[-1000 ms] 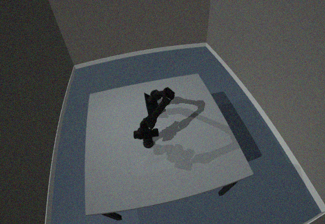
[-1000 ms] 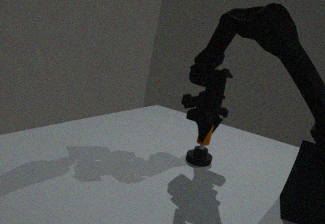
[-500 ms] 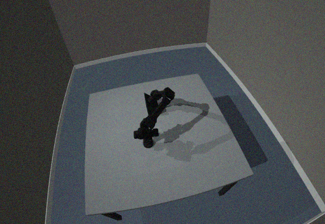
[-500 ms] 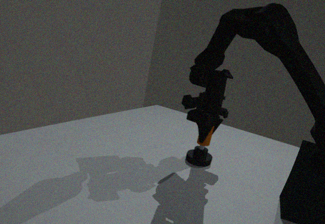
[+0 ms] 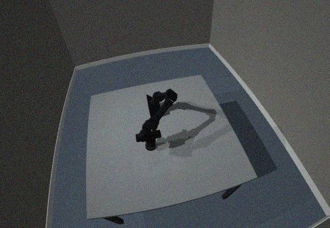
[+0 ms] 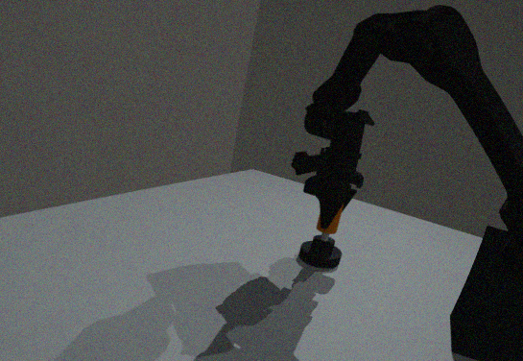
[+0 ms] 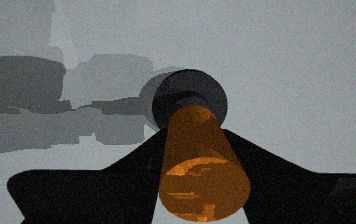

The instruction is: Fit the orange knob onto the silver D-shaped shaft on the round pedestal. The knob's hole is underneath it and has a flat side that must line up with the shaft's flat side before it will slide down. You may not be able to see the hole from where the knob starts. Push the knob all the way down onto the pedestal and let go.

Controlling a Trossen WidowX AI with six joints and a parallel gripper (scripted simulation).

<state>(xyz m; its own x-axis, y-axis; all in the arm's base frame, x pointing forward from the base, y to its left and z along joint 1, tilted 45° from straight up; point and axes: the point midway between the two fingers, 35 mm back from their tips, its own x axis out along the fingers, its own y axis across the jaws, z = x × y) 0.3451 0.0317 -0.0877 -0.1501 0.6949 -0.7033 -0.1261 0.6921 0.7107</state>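
The orange knob lies 30 mm above my gripper tip. Round my gripper tip: round dark pedestal 40 mm below.
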